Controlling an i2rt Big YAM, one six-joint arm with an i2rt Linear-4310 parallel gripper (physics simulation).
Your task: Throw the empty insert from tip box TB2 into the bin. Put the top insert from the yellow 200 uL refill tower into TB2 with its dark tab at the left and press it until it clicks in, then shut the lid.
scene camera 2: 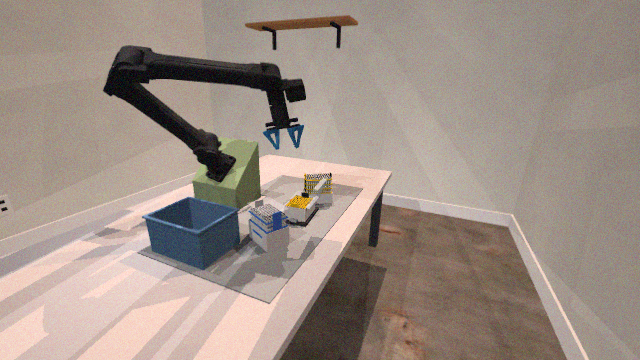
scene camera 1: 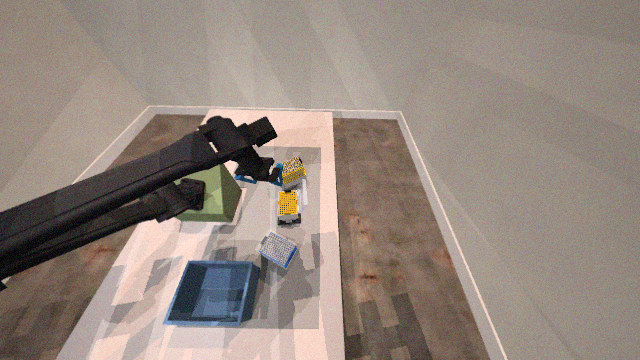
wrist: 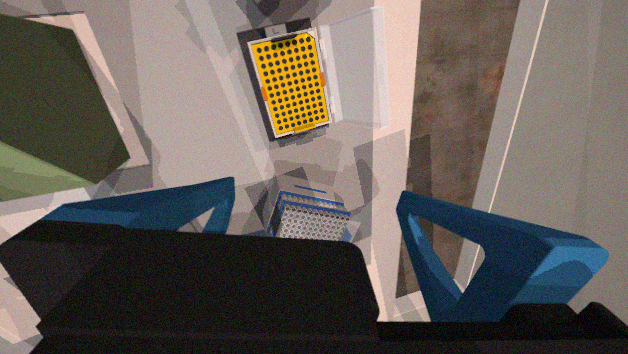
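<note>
The open tip box (scene camera 1: 289, 218) (scene camera 2: 298, 215) (wrist: 275, 31) stands on the mat; its label is too small to read. It holds a yellow insert (scene camera 1: 288, 201) (scene camera 2: 300, 202) (wrist: 292, 82) with dark, empty-looking holes. Its clear lid (scene camera 1: 304, 195) (scene camera 2: 320, 187) (wrist: 355, 70) stands open beside it. The yellow refill tower (scene camera 1: 293, 170) (scene camera 2: 318, 185), topped by a tip-filled insert, stands behind the box in scene camera 2; it does not show in the wrist view. The blue bin (scene camera 1: 248, 295) (scene camera 2: 175, 245) stands at the near end. My gripper (scene camera 1: 262, 178) (scene camera 2: 287, 147) (wrist: 319, 194) is open and empty, high above the table.
A white tower with blue-edged inserts (scene camera 1: 278, 248) (scene camera 2: 270, 232) (wrist: 314, 220) stands between the tip box and bin. The green arm pedestal (scene camera 1: 215, 195) (scene camera 2: 240, 175) (wrist: 45, 175) is across the mat. A wooden wall shelf (scene camera 2: 302, 23) is behind the arm.
</note>
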